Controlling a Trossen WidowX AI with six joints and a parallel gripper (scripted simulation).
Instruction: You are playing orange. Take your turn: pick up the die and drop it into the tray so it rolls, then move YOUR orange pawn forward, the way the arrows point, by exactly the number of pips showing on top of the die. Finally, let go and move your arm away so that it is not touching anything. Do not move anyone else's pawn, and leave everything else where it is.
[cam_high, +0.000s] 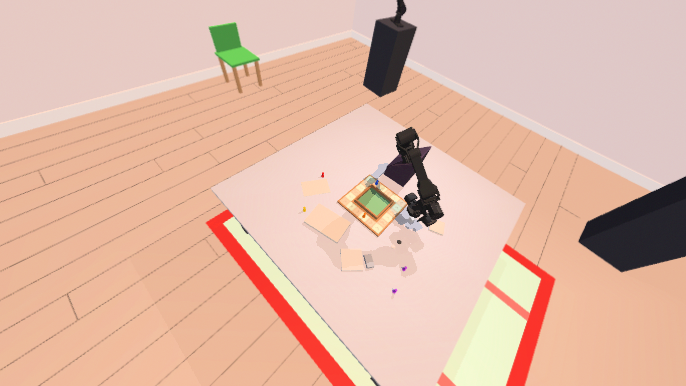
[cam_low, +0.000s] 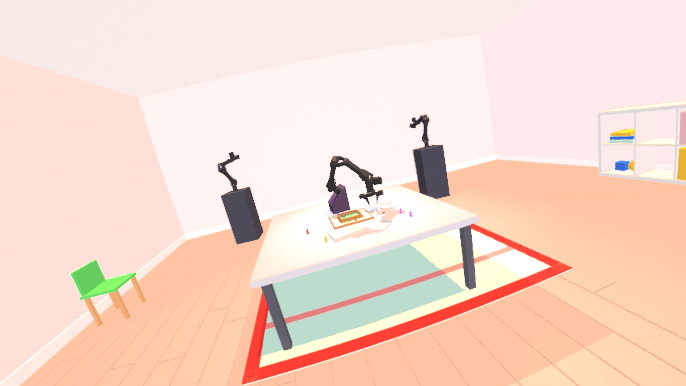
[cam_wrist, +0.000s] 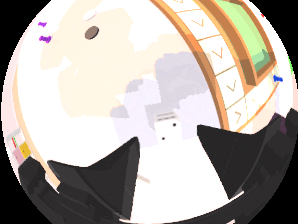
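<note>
Right now my gripper tip is 20 mm above the white die. The rest, counted from my gripper tip: blue pawn 10 mm behind, 280 mm to the right, 10 mm below; then orange pawn 200 mm ahead, 170 mm to the right, 10 mm below; then green tray 90 mm ahead, 200 mm to the right, 30 mm below.
</note>
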